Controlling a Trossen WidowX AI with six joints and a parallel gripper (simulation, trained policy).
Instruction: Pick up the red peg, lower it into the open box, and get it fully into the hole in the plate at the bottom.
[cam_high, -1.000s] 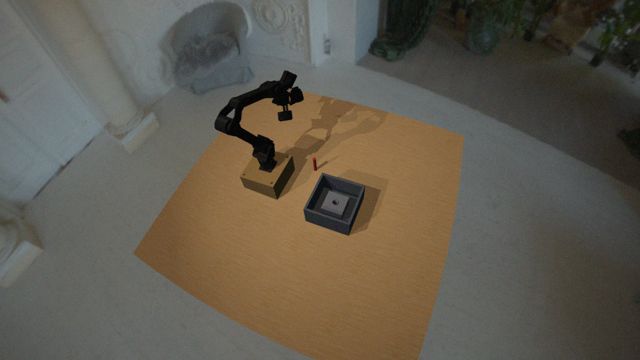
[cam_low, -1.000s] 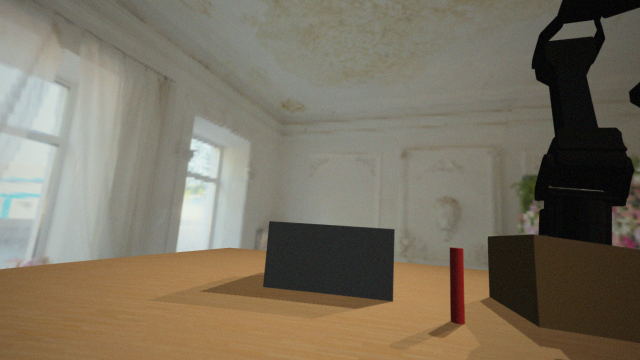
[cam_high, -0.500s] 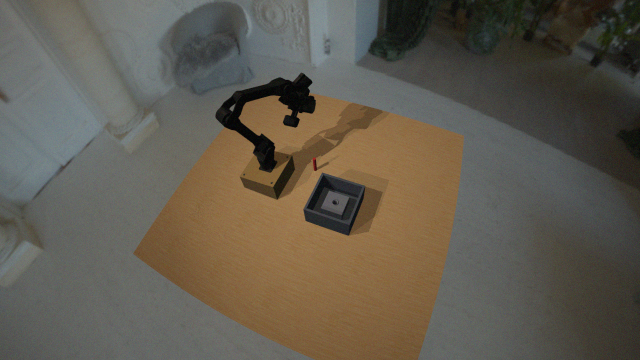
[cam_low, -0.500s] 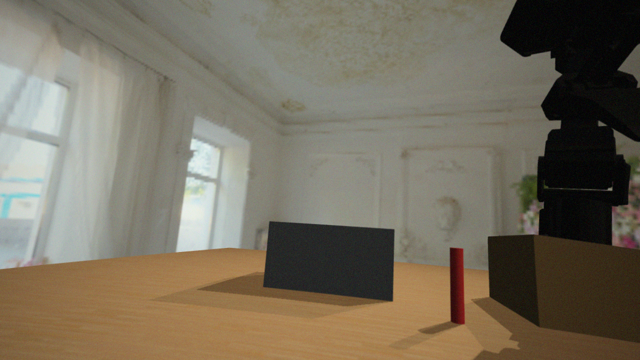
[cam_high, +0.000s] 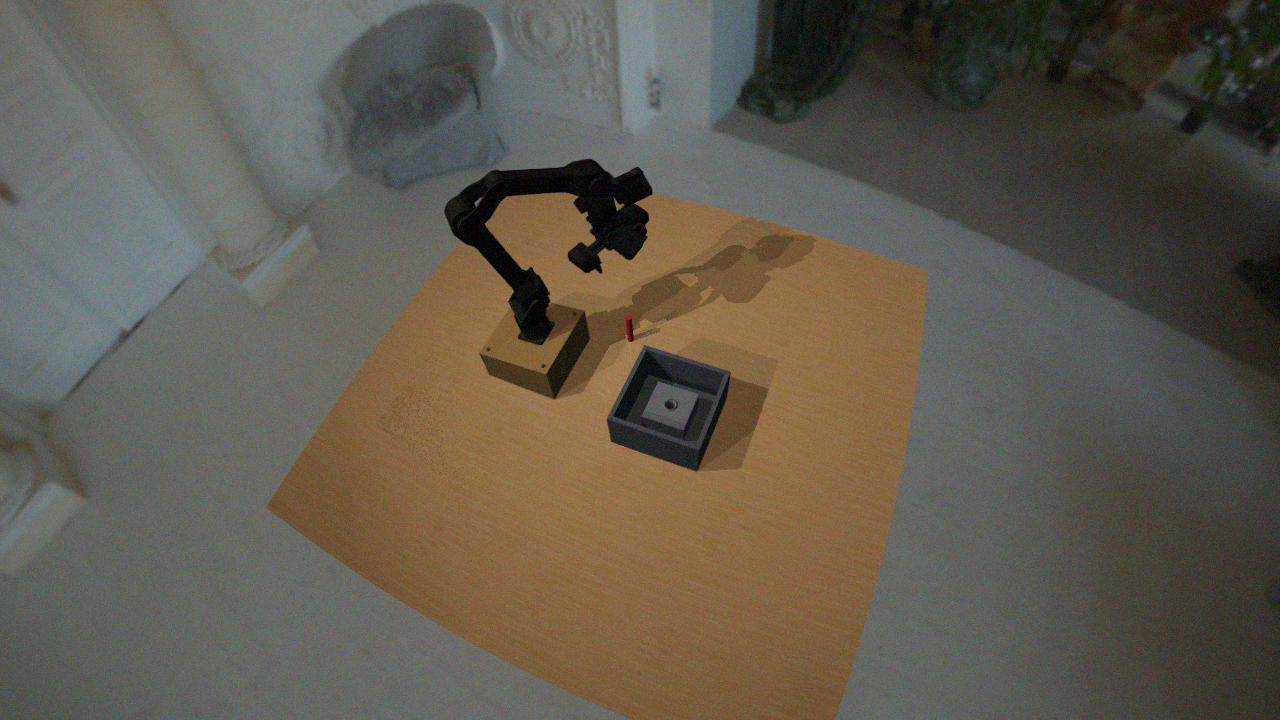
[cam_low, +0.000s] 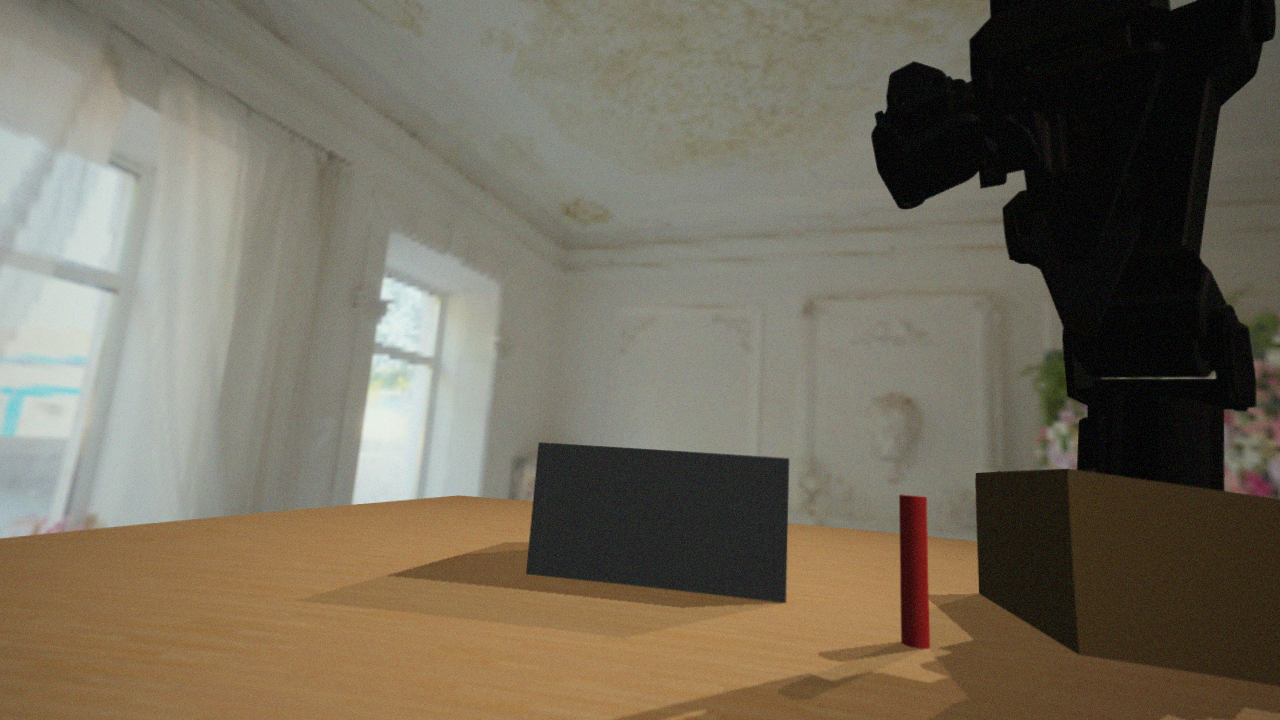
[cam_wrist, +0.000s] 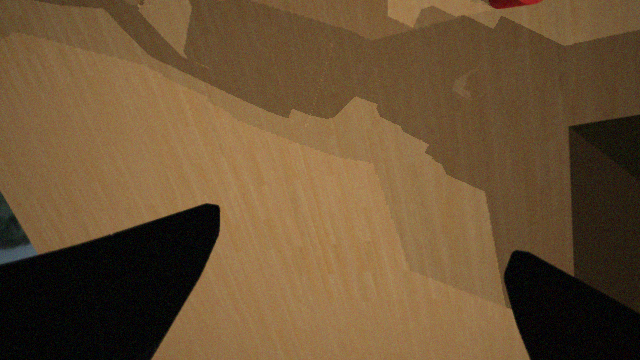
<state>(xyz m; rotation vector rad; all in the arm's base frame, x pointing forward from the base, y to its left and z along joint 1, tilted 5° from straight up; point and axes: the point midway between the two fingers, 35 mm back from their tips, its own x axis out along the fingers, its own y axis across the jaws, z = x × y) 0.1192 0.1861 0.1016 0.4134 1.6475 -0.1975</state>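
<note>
My gripper tip is 140 mm above the red peg, 70 mm to the left of it and 60 mm short of it. Round my gripper tip: light grey plate: 230 mm to the right, 220 mm ahead, 130 mm below; dark box: 230 mm to the right, 220 mm ahead, 150 mm below.
</note>
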